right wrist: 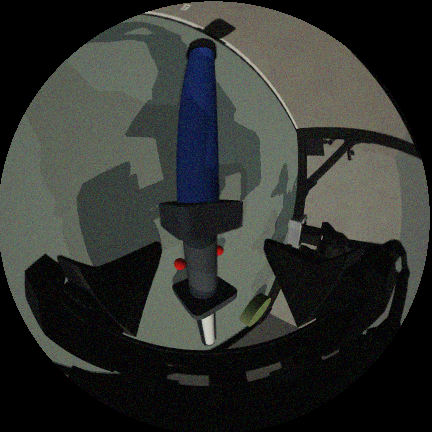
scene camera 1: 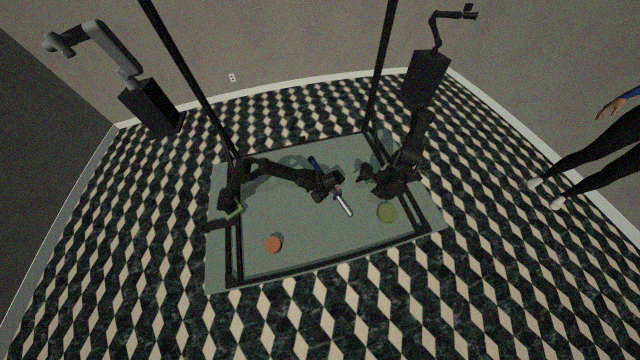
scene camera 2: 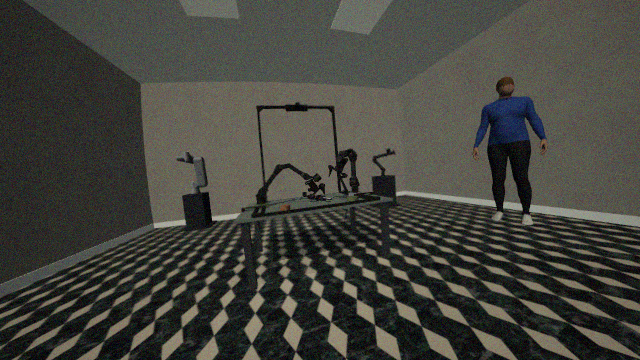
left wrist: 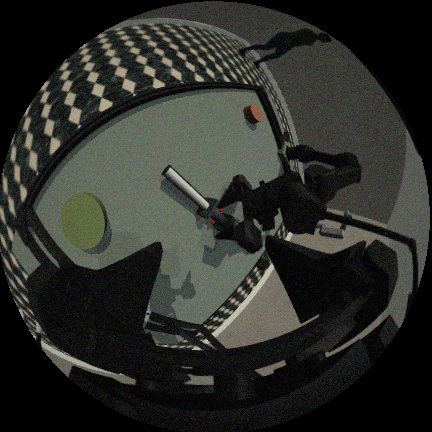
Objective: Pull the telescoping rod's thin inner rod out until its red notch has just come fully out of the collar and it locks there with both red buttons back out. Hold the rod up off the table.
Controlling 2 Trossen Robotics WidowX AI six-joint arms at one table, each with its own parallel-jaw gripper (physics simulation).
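The telescoping rod lies on the table (scene camera 1: 300, 260). Its blue handle (scene camera 1: 314, 163) (right wrist: 198, 130) has a black end cap, and its silver inner rod (scene camera 1: 343, 205) (left wrist: 186, 187) (right wrist: 208, 330) sticks out of the dark collar (right wrist: 201, 270). Two red buttons (right wrist: 180, 264) show on the collar's sides, standing out. No red notch can be made out. My right gripper (scene camera 1: 329, 189) (left wrist: 216, 220) (right wrist: 212, 246) is open and low over the rod, its fingers on either side of the collar part, holding nothing. My left gripper (scene camera 1: 367, 182) is open and empty, raised to the right of the rod in scene camera 1.
A green disc (scene camera 1: 387, 213) (left wrist: 84, 221) lies on the table below the left arm in scene camera 1. An orange disc (scene camera 1: 272, 244) (left wrist: 253, 113) lies near the front left. A black frame (scene camera 1: 330, 260) edges the table, with upright posts at the back corners.
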